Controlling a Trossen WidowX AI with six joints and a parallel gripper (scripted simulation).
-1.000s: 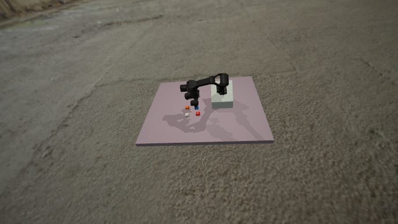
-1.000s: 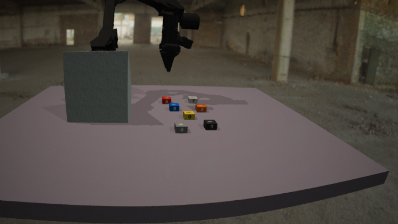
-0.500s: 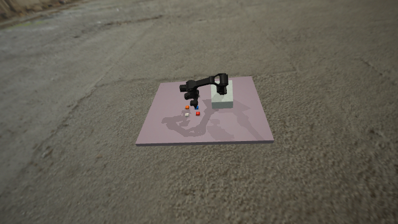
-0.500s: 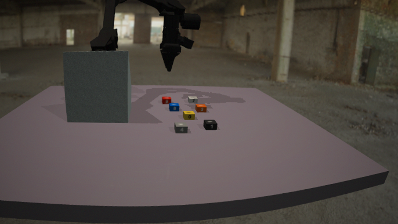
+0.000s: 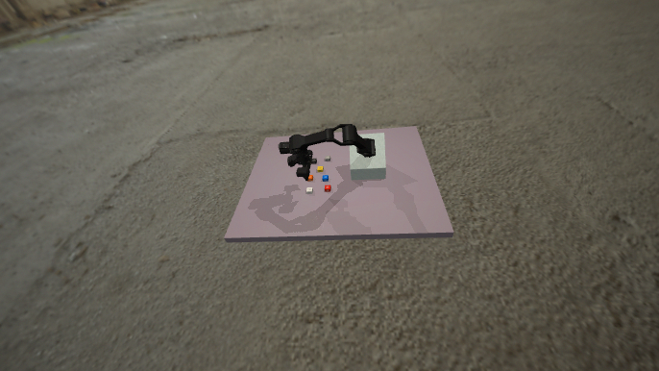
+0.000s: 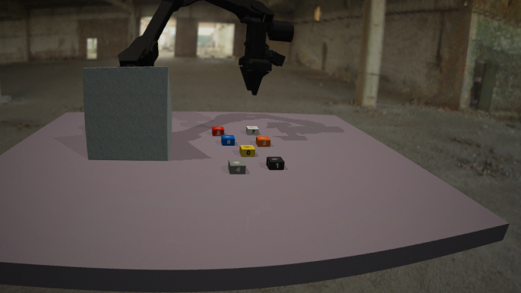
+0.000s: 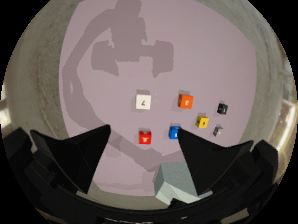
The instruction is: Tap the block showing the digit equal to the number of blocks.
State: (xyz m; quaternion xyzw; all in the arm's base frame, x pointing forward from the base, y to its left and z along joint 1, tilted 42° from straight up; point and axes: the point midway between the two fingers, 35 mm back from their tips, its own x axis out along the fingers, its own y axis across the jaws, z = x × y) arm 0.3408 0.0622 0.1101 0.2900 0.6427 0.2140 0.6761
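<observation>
My gripper tip is 1 cm short of the white block and 11 cm above it. From my gripper tip the other things lie so: blue block 8 cm behind, 9 cm to the right, 11 cm below; then red block 9 cm behind, 11 cm below; then orange block 1 cm ahead, 10 cm to the right, 11 cm below.
</observation>
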